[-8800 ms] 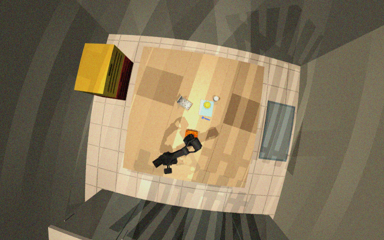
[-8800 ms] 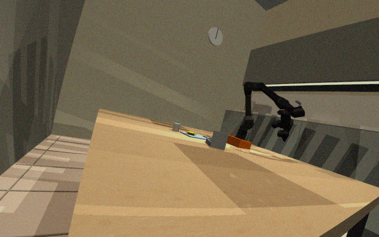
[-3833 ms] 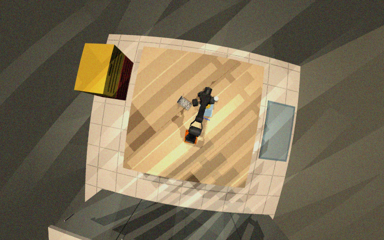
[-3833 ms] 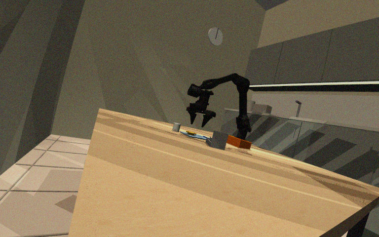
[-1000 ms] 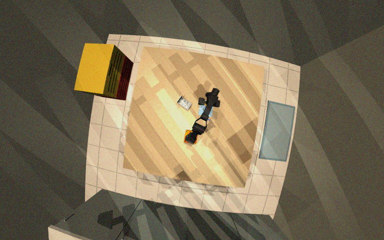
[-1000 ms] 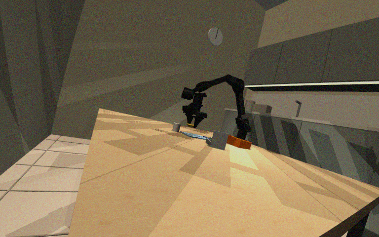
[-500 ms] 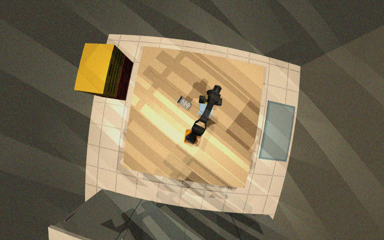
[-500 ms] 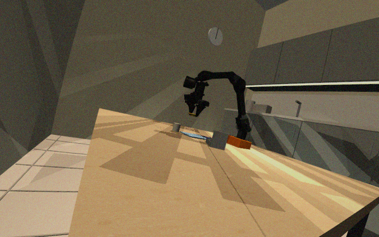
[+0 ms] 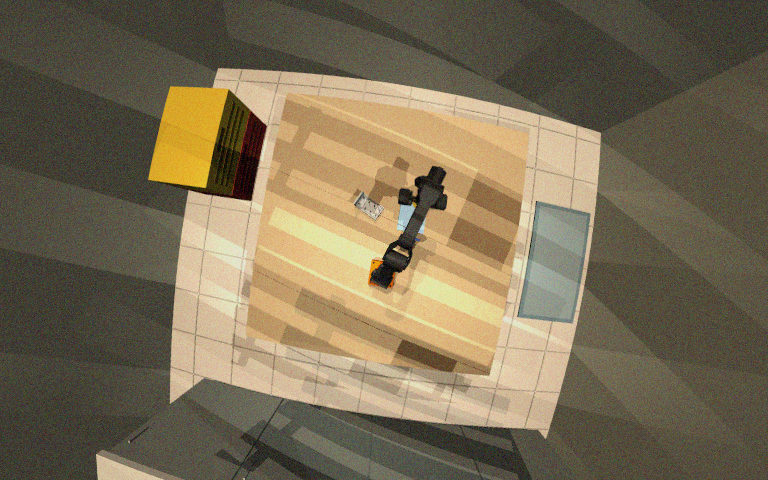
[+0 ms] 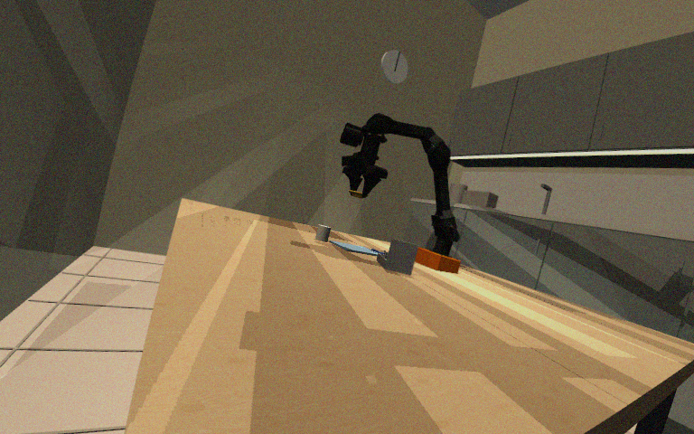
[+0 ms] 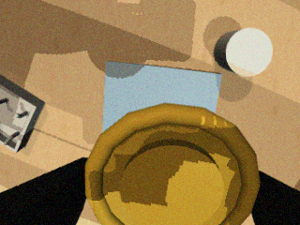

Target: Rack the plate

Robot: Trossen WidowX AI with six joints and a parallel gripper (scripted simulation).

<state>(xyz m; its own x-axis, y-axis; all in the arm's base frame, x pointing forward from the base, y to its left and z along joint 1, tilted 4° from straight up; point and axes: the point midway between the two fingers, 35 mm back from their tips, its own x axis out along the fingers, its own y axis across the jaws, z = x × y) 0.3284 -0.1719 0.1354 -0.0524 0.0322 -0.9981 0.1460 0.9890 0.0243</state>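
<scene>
My gripper tip is 1 cm short of the dish rack, 22 cm to the right of it and 15 cm above it. The rest, counted from my gripper tip: light blue mat: 4 cm behind, 1 cm to the left, 17 cm below; white cup: 4 cm ahead, 8 cm to the right, 15 cm below; plate: 1 cm above.
</scene>
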